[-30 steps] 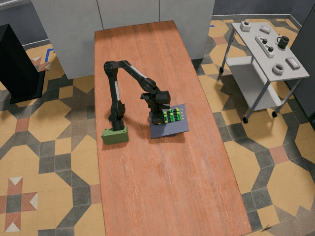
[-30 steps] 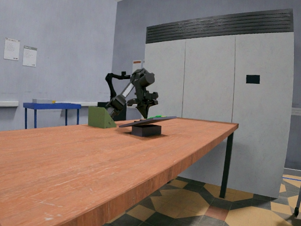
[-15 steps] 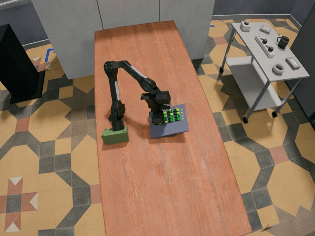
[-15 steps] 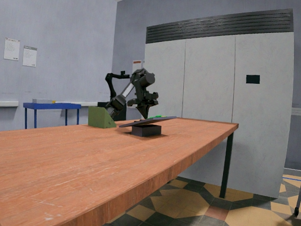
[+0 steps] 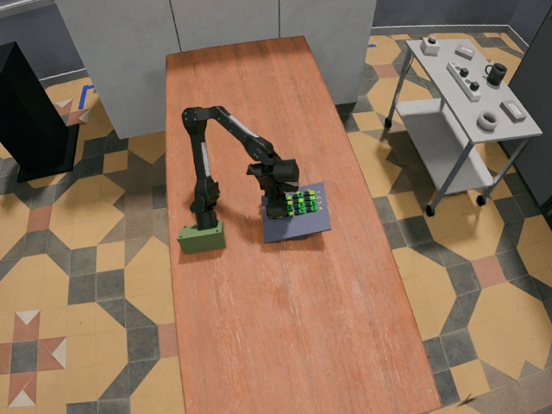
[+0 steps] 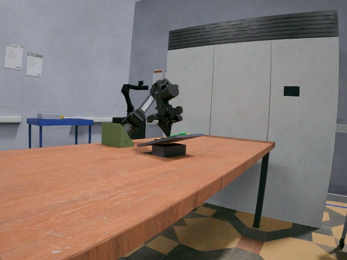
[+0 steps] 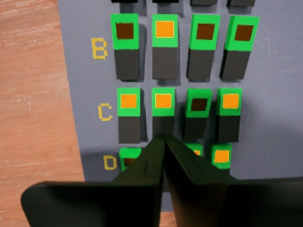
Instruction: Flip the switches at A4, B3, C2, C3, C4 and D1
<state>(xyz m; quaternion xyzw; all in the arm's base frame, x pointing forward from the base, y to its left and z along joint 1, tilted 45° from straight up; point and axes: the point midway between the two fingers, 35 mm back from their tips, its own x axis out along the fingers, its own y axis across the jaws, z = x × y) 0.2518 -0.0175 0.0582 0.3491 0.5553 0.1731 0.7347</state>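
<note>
My hand is 3 cm above the switch C3, 2 cm to the left of it and 2 cm short of it. Round my hand: switch D2: 4 cm below, 1 cm behind; then switch C2: 3 cm below, 3 cm ahead; then switch D1: 4 cm below, 2 cm to the left, 1 cm behind.
</note>
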